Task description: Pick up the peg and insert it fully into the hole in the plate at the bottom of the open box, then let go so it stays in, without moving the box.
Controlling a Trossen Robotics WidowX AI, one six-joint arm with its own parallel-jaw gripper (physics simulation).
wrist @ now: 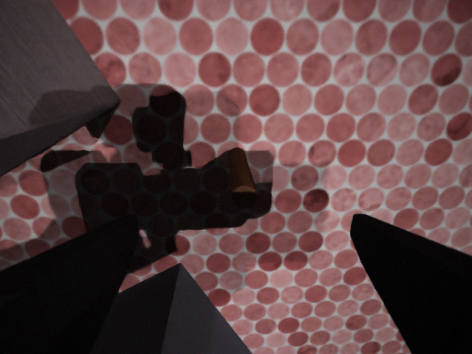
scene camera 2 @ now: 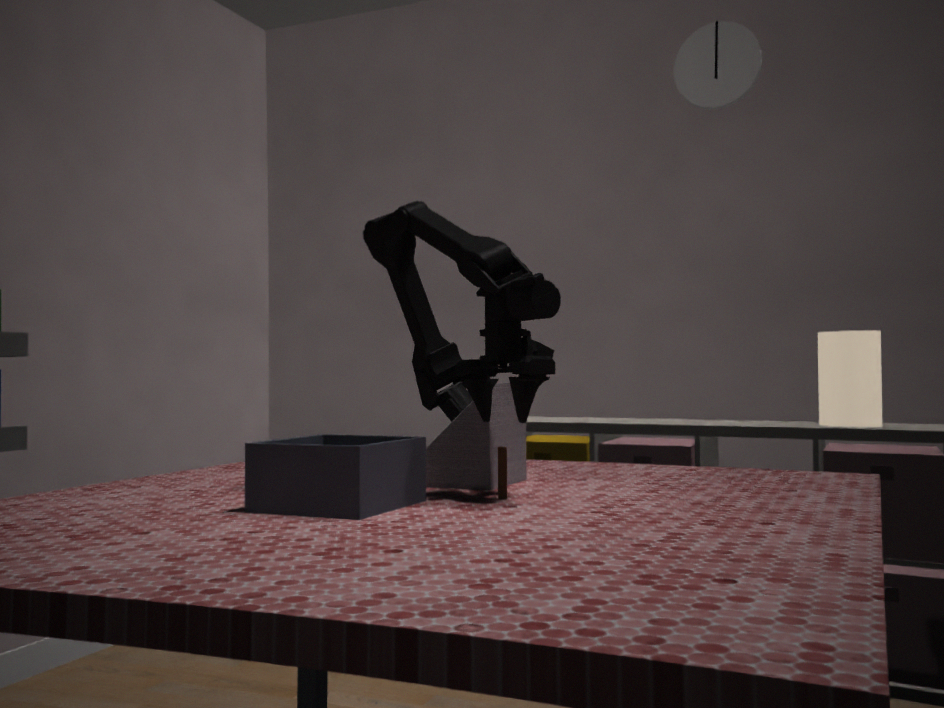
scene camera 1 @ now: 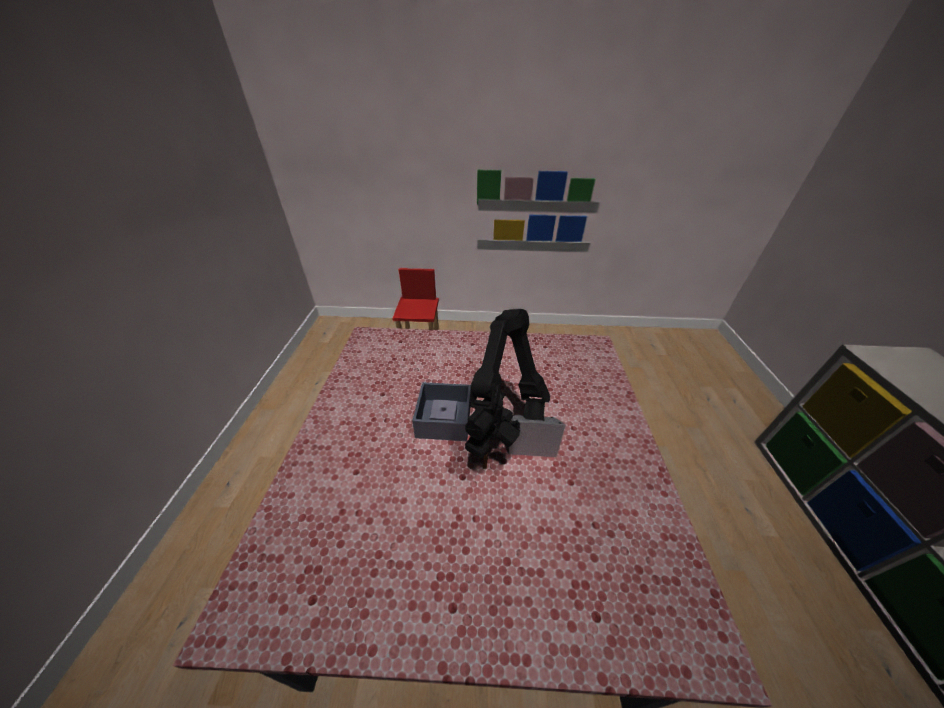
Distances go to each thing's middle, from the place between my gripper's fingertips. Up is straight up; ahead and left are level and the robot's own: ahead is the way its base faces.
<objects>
Right now my hand is 10 mm short of the brown peg [wrist: 244, 195] and 80 mm above it. Also, from my hand: grey box [scene camera 2: 355, 477] (190 mm ahead, 180 mm to the right, 70 mm below).
</objects>
